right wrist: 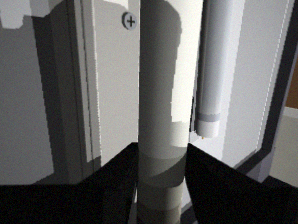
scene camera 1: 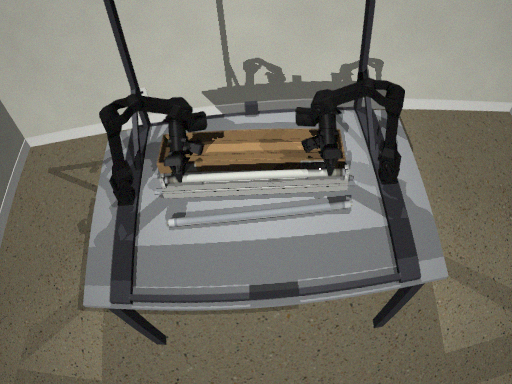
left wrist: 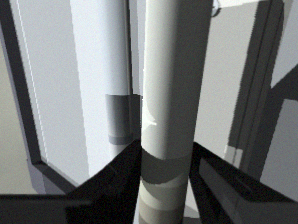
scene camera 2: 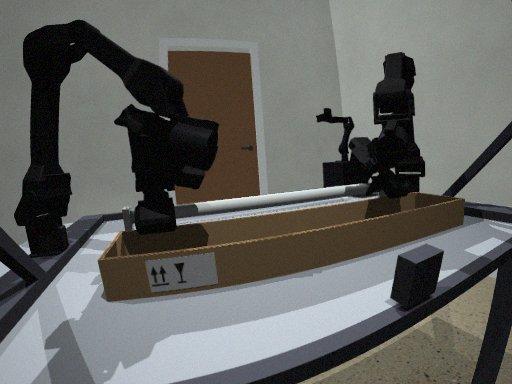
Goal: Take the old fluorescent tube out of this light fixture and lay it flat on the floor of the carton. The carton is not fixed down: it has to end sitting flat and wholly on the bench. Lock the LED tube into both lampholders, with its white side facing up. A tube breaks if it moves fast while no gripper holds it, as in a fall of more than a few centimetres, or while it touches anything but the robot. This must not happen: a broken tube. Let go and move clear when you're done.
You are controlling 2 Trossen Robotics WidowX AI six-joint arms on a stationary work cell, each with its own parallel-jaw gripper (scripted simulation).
Labels:
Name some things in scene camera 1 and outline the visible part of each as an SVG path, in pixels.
My left gripper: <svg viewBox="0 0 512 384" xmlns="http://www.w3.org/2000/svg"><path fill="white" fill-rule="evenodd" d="M319 128L316 136L308 138L308 140L305 139L301 143L306 153L314 149L320 149L318 153L324 160L328 176L332 176L338 159L343 158L343 152L338 148L337 144L338 132L336 128Z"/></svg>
My right gripper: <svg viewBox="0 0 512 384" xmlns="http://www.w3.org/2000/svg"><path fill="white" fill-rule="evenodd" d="M199 138L195 141L190 141L186 134L169 136L170 151L169 155L164 159L164 166L170 167L178 183L182 182L186 163L190 159L190 157L185 155L192 155L193 153L201 155L203 152L204 143Z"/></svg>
An LED tube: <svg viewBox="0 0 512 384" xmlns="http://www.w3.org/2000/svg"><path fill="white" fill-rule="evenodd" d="M352 205L350 200L255 211L168 219L167 225L172 227L345 209L351 208Z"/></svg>

